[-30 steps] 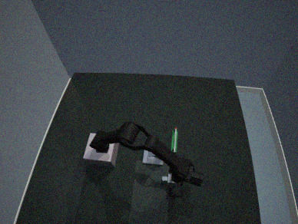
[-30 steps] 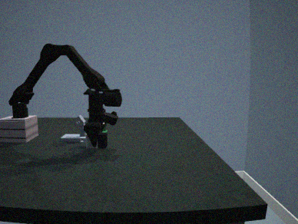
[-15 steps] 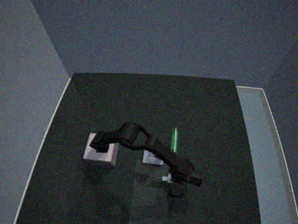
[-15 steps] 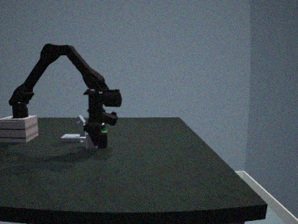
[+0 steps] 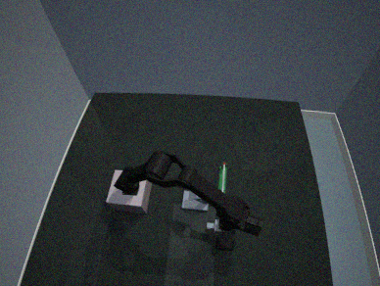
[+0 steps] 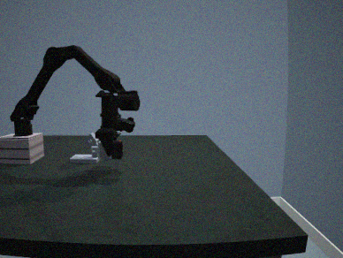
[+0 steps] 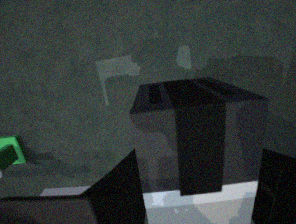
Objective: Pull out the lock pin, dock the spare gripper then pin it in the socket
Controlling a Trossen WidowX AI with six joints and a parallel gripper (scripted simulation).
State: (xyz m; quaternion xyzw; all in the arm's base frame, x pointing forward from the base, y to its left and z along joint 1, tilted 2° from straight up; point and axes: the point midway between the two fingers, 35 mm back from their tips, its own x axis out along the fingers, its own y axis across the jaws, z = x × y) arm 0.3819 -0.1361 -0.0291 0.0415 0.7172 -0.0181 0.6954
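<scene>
Right now my gripper tip is 10 cm past the grey mount socket and 13 cm to the right of it. Also, from my gripper tip: green rest (23 cm to the left, 3 cm below); spare gripper (1 cm behind, 2 cm above).
</scene>
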